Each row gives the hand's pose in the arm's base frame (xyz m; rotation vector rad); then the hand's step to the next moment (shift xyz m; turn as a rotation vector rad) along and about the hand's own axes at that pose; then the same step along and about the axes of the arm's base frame.
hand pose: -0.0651 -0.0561 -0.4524 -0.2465 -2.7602 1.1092
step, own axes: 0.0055 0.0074 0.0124 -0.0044 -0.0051 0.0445
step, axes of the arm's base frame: -0.0072 -0.0019 -0.0135 -0.0053 -0.0344 -0.0286
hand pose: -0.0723 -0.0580 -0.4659 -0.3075 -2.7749 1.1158
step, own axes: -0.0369 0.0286 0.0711 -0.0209 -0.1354 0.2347
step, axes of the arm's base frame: 0.0255 -0.0361 -0.0726 -0.0453 -0.2572 -0.0750
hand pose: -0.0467 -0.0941 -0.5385 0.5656 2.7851 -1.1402
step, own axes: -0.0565 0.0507 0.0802 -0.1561 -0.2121 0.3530
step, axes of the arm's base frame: 0.0658 -0.0395 -0.0794 0.0446 -0.4306 -0.0811
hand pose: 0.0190 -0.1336 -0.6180 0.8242 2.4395 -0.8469
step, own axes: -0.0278 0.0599 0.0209 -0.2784 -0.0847 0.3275
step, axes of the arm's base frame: 0.0635 0.0134 -0.0241 0.2123 -0.3804 -0.0467
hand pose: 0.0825 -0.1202 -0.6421 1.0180 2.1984 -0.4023
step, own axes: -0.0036 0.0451 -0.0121 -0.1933 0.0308 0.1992
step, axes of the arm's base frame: 0.0307 0.0335 0.0114 0.2031 -0.1914 -0.0118
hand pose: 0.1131 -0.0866 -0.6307 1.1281 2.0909 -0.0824
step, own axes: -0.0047 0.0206 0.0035 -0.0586 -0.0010 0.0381
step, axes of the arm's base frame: 0.0189 0.0080 0.0062 0.0409 -0.0558 0.0096
